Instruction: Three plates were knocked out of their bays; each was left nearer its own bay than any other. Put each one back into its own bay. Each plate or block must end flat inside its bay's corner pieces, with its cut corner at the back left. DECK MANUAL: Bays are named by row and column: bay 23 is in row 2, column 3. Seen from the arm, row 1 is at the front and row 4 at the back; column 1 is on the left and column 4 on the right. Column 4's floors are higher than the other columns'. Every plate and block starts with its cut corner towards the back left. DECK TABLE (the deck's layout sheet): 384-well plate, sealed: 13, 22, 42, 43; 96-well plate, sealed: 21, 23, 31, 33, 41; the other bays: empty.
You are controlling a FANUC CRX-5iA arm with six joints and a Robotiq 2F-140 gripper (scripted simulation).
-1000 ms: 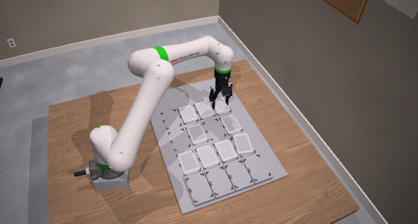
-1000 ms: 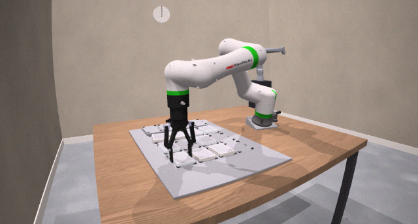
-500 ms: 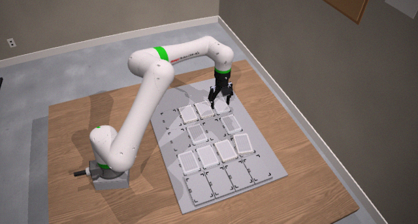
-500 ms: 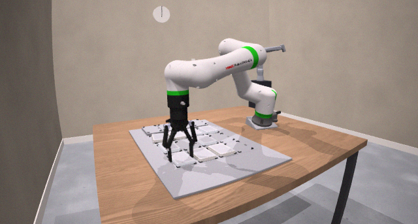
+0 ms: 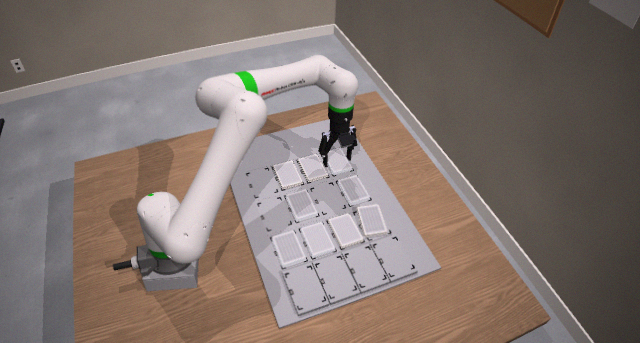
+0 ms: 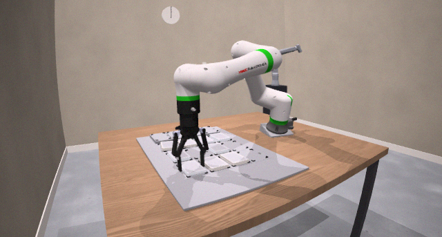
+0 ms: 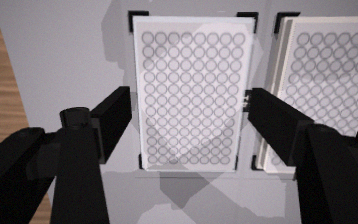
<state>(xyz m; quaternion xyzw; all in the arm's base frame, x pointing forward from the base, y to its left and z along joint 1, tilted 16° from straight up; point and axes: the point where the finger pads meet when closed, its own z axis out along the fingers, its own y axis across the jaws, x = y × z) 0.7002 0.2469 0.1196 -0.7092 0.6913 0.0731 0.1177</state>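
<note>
The sealed 384-well plate lies 10 mm ahead of my hand, 320 mm to the right of it and 20 mm below it.
</note>
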